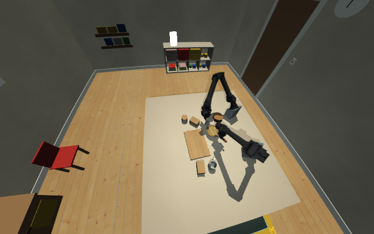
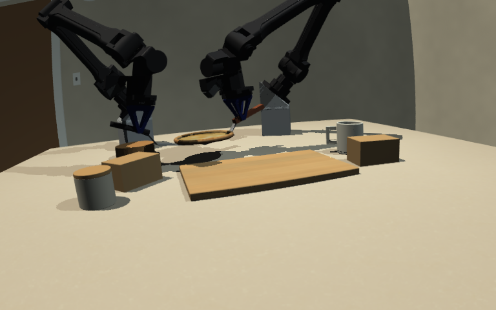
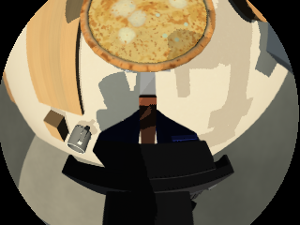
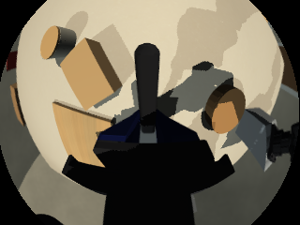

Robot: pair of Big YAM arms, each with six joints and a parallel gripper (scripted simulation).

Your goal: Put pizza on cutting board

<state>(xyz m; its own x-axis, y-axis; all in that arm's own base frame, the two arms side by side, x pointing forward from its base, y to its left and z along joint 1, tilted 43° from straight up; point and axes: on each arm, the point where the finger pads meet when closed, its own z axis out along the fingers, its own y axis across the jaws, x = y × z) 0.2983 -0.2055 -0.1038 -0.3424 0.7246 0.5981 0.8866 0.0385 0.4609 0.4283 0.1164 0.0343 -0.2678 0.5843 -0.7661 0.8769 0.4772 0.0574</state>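
My left gripper is now 120 mm to the left of the pizza, 50 mm short of it and 40 mm above it. Also, from my left hand: cutting board 290 mm ahead, 100 mm below, 10 mm to the right; black-handled turner 290 mm to the right, 120 mm ahead, 10 mm below; brown-handled turner 30 mm to the right, 20 mm below, 10 mm ahead.
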